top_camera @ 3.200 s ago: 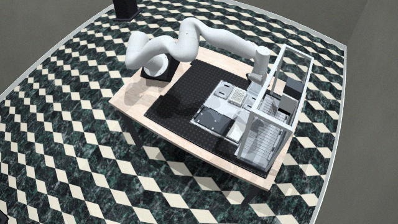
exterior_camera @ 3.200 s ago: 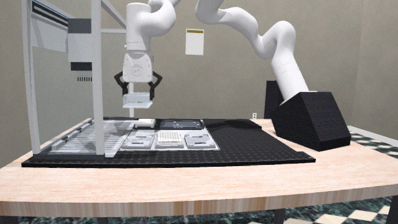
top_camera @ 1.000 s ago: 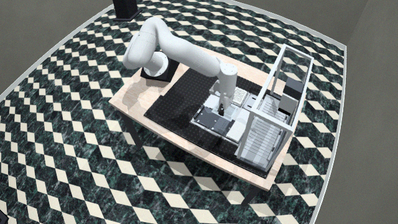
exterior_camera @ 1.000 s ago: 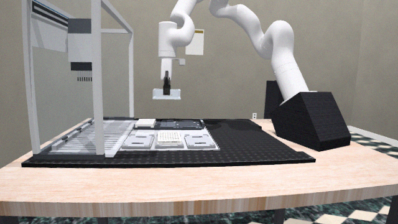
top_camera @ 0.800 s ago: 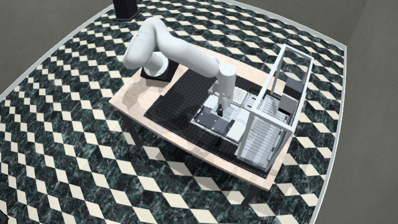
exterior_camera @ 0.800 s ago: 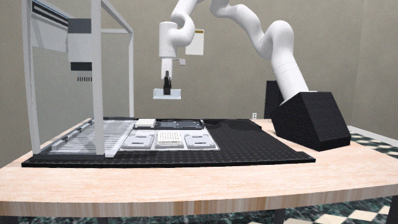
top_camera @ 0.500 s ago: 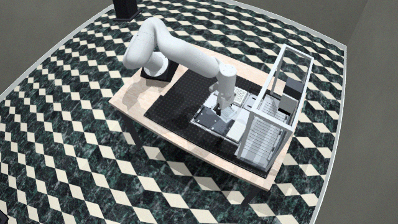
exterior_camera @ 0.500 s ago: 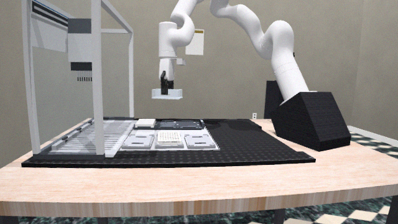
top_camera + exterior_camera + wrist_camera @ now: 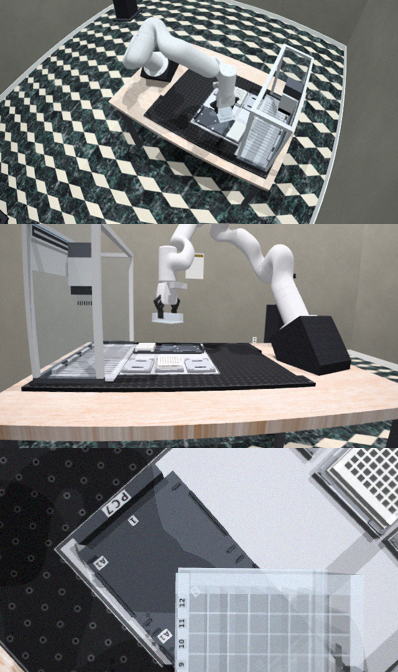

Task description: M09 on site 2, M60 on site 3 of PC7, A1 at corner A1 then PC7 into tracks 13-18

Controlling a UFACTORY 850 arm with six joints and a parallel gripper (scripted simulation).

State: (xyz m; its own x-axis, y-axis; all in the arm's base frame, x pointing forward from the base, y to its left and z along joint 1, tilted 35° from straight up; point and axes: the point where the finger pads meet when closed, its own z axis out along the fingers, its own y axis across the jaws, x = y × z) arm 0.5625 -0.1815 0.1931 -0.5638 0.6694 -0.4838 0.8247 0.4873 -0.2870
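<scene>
Now: the deep-well block M09 1 cm below my hand. Round my hand: dark carrier PC7: 15 cm below, 1 cm behind; then nest S3: 23 cm to the left, 16 cm below, 15 cm ahead; then nest S1: 28 cm to the left, 16 cm below, 6 cm behind.
</scene>
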